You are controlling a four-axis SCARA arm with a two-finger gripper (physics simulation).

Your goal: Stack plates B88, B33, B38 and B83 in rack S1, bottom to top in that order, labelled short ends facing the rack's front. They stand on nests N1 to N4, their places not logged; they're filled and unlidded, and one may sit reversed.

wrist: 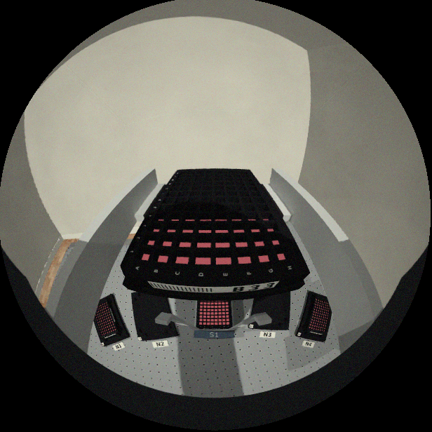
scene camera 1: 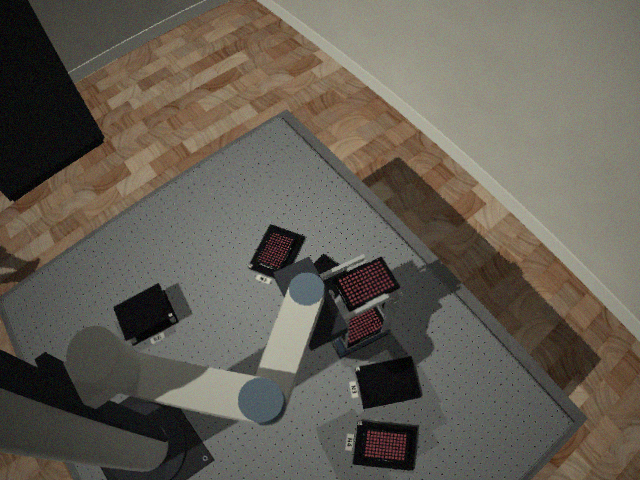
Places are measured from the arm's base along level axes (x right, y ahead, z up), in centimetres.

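Pixels of known places: gripper, fingertip midpoint: (scene camera 1: 375,276); arm's base, link origin: (scene camera 1: 146,446).
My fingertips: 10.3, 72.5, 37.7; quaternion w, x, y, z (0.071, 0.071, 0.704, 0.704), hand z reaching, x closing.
Note:
Ahead of a thing's pixels: the offset from my fingertips to its top centre, as dx, dy, dz. "spot": to the spot under its first point. Level surfaces: height alone.
My gripper (scene camera 1: 364,284) (wrist: 213,176) is shut on plate B33 @[-0.5, -2.3, -0.5] (scene camera 1: 374,280) (wrist: 214,250), one finger along each long side. The plate is level, unlidded and filled pink, high above the table and lined up with rack S1 @[spot: +1.1, -10.5, -31.6] (scene camera 1: 341,347) (wrist: 200,334) in the wrist view. Its B33 label faces the same way as the rack's S1 label. A filled plate @[-0.5, -2.3, -29.9] (scene camera 1: 364,325) (wrist: 214,315) lies in the rack, its label unreadable. Filled plates stand on N1 @[-36.2, -6.4, -33.8] (scene camera 1: 276,249) (wrist: 111,319) and N4 @[+29.8, -18.0, -33.8] (scene camera 1: 386,445) (wrist: 318,316), their labels unreadable. Nests N2 (wrist: 152,316) and N3 @[+16.5, -6.0, -34.3] (scene camera 1: 388,382) (wrist: 271,314) are bare.
The rack's two front guides (wrist: 165,318) (wrist: 261,318) stand at either side of its plate. A black block @[-43.0, -51.0, -29.5] (scene camera 1: 145,312) stands on the left part of the grey table @[dz -36.5] (scene camera 1: 206,217). The arm (scene camera 1: 289,335) reaches in from the lower left and partly hides N2.

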